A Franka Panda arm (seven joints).
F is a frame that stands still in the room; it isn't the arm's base.
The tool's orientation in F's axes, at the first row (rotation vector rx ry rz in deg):
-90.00 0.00 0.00
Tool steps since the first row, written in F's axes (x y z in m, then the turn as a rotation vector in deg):
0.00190 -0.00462 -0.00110 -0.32 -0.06 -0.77
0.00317 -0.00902 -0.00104 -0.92 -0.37 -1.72
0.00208 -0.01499 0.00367 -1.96 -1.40 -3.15
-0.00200 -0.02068 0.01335 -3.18 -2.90 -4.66
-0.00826 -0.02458 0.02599 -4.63 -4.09 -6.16
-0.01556 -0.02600 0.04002 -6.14 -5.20 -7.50
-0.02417 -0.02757 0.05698 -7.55 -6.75 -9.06
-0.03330 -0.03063 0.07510 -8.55 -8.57 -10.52
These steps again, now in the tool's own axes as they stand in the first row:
0.00190 0.00110 -0.00462 -0.32 0.77 -0.06
0.00317 0.00104 -0.00902 -0.92 1.72 -0.37
0.00208 -0.00367 -0.01499 -1.96 3.15 -1.40
-0.00200 -0.01335 -0.02068 -3.18 4.66 -2.90
-0.00826 -0.02599 -0.02458 -4.63 6.16 -4.09
-0.01556 -0.04002 -0.02600 -6.14 7.50 -5.20
-0.02417 -0.05698 -0.02757 -7.55 9.06 -6.75
-0.03330 -0.07510 -0.03063 -8.55 10.52 -8.57

